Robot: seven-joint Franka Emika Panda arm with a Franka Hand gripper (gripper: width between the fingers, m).
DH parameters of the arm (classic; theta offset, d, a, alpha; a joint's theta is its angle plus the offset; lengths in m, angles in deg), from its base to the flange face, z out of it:
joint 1: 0 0.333 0 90
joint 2: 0 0 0 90
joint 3: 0 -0.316 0.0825 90
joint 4: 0 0 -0.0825 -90
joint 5: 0 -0.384 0 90
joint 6: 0 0 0.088 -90
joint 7: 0 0.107 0 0
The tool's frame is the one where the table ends.
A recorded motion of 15 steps. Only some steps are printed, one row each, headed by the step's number.
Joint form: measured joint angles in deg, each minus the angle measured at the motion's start. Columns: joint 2, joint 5, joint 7, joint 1, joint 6, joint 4, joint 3.
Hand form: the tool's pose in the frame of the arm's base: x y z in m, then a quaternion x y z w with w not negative. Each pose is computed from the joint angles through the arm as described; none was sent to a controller.
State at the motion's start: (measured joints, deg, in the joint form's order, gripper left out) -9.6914 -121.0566 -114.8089 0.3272 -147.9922 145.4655 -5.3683
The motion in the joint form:
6: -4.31 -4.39 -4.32 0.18 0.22 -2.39 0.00
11: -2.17 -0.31 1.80 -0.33 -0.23 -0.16 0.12
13: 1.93 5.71 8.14 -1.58 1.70 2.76 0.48
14: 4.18 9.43 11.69 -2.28 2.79 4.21 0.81
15: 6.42 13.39 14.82 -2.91 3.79 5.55 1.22
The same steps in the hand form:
6: 0.4254 0.0321 0.1678 -0.90703 -0.03633 -0.32338 0.26722
11: 0.4148 0.0245 0.1732 -0.91308 -0.01758 -0.30065 0.27492
13: 0.4067 0.0147 0.1895 -0.91017 -0.01235 -0.29124 0.29432
14: 0.4028 0.0088 0.1987 -0.90901 -0.01162 -0.28498 0.30390
15: 0.3990 0.0030 0.2079 -0.90853 -0.01609 -0.27875 0.31082

